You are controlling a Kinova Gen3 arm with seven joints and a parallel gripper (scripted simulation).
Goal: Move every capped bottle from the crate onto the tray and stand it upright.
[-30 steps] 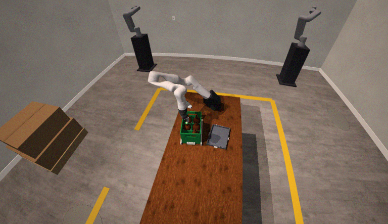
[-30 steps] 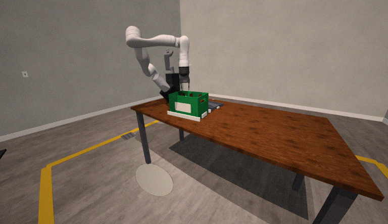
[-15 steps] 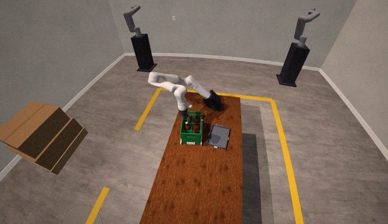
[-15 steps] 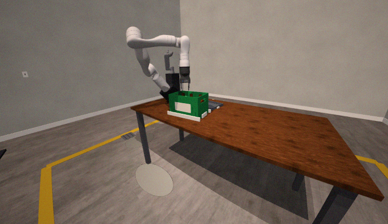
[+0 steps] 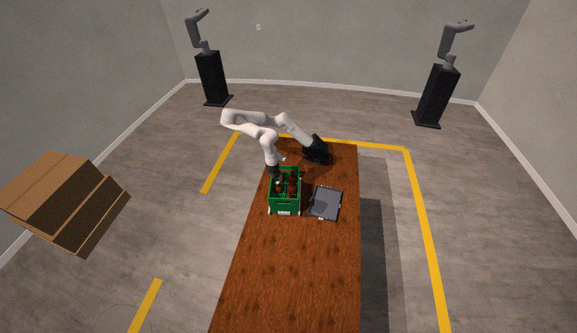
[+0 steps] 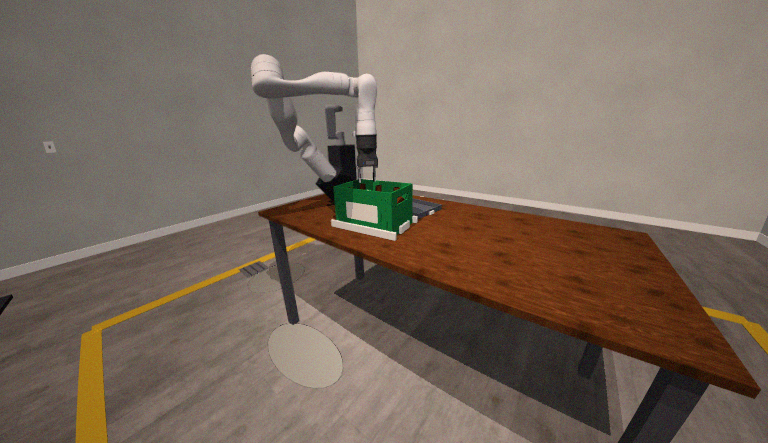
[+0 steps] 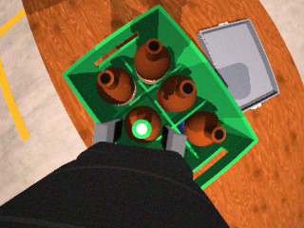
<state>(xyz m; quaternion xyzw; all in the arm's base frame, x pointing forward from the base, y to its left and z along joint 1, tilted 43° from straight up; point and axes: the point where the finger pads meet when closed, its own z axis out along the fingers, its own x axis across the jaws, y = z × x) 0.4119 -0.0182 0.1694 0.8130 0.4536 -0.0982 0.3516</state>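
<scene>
My gripper is now 13 cm above the capped bottle. Round my hand: green crate: 13 cm below, 4 cm to the left, 1 cm behind; grey tray: 32 cm to the left, 20 cm below, 1 cm behind.
</scene>
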